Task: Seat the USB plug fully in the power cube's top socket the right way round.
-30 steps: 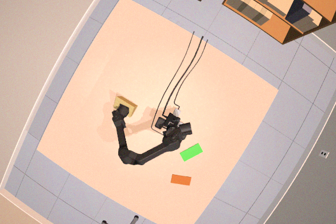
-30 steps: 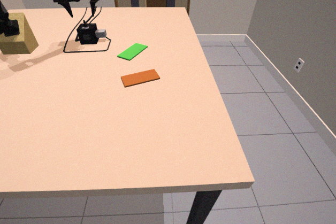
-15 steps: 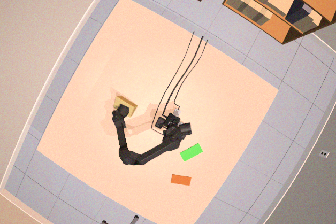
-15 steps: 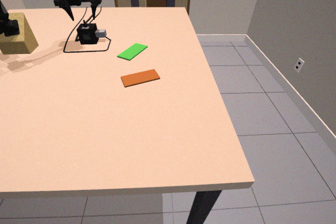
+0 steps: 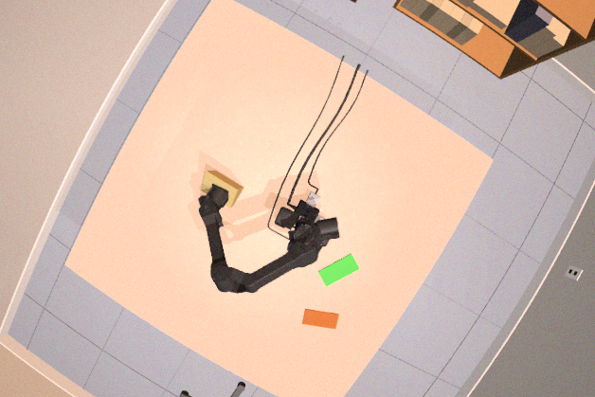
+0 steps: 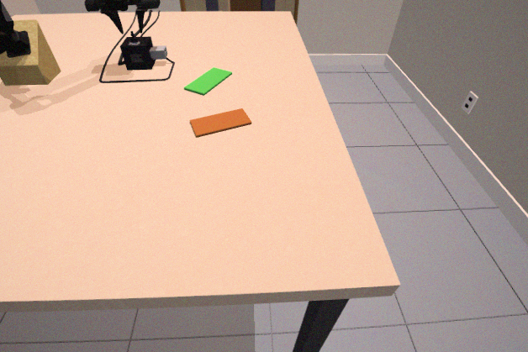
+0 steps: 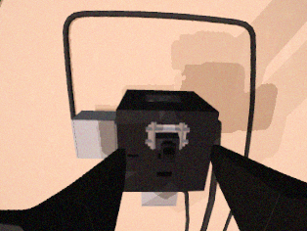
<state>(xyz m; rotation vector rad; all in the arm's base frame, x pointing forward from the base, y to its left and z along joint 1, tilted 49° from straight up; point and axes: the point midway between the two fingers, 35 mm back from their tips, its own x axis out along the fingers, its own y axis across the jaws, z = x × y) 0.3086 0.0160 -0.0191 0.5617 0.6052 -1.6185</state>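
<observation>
My gripper tip is now 40 mm above the USB socket. From my gripper tip the other things lie so: USB plug 20 mm below; then green card 210 mm ahead, 130 mm to the right, 100 mm below; then orange card 340 mm to the right, 230 mm ahead, 100 mm below.
</observation>
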